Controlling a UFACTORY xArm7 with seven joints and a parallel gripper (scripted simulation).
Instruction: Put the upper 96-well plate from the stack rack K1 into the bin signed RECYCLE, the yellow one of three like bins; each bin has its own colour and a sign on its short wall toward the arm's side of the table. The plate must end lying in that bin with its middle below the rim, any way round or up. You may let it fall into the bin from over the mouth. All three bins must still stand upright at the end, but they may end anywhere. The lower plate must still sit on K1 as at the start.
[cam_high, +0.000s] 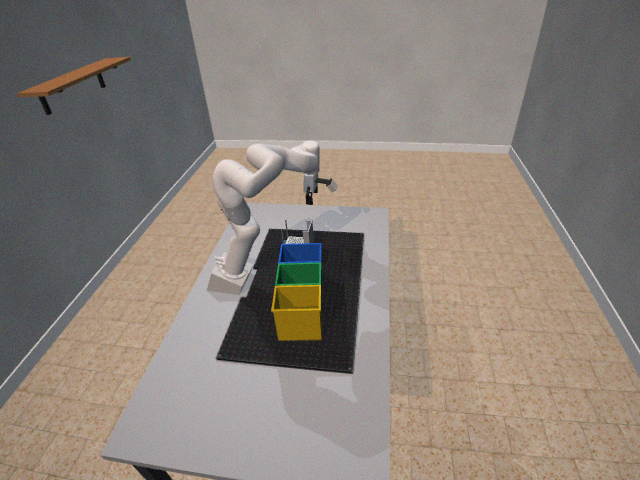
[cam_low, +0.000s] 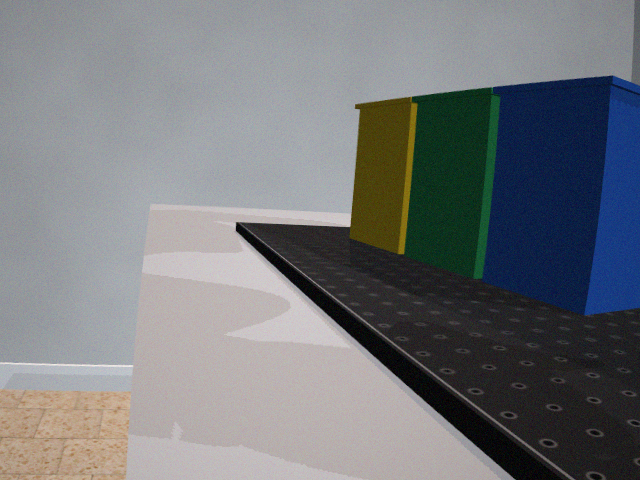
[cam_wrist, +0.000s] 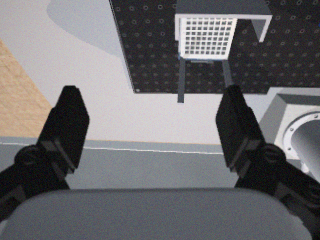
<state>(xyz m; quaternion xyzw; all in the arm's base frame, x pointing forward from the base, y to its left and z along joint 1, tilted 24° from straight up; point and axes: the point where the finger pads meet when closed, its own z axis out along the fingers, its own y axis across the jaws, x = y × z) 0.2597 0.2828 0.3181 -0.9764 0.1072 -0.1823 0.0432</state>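
Right now the plate is 250 mm below my hand, 80 mm behind it and 40 mm to the right of it. From my hand the other things lie so: yellow bin: 550 mm to the right, 200 mm below, 60 mm behind; green bin: 420 mm to the right, 200 mm below, 60 mm behind; blue bin: 290 mm to the right, 200 mm below, 60 mm behind.
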